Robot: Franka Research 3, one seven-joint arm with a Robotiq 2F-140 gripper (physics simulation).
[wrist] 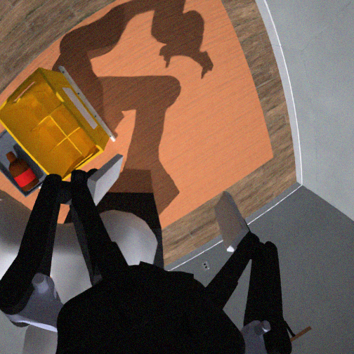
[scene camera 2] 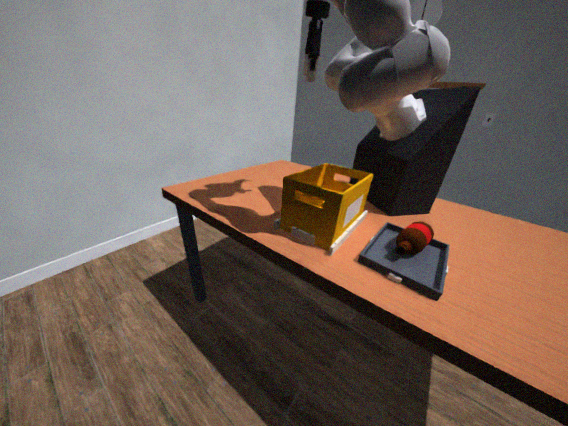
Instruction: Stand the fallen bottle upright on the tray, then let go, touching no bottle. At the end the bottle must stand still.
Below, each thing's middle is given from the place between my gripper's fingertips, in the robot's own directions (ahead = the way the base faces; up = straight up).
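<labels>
My gripper is a good way short of the brown bottle (scene camera 2: 413,239) and far to the right of it. The gripper is also far above the bottle.
</labels>
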